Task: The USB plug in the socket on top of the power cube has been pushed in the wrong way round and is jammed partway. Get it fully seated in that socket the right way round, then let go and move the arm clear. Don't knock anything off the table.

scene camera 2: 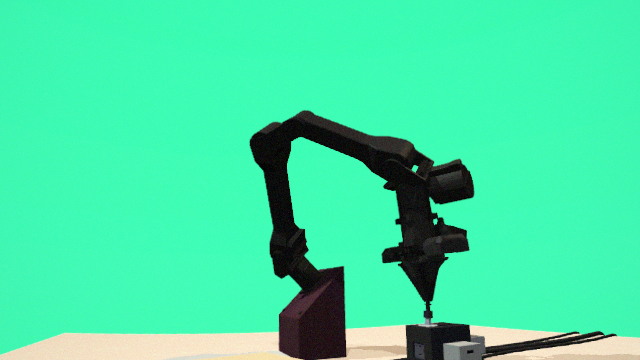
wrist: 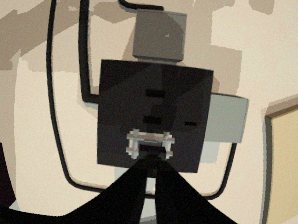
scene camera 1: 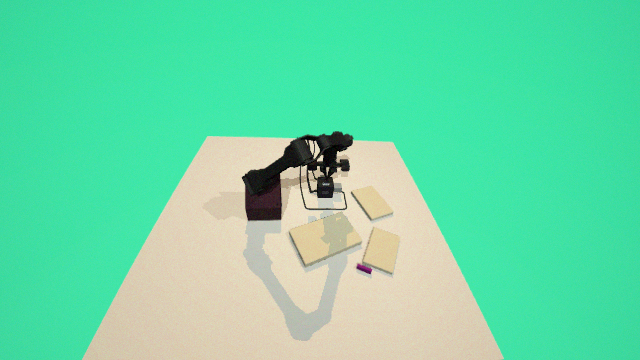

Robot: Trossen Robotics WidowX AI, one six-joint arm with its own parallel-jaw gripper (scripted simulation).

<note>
My gripper carries an usb plug.
My gripper is seen too in the wrist view.
</note>
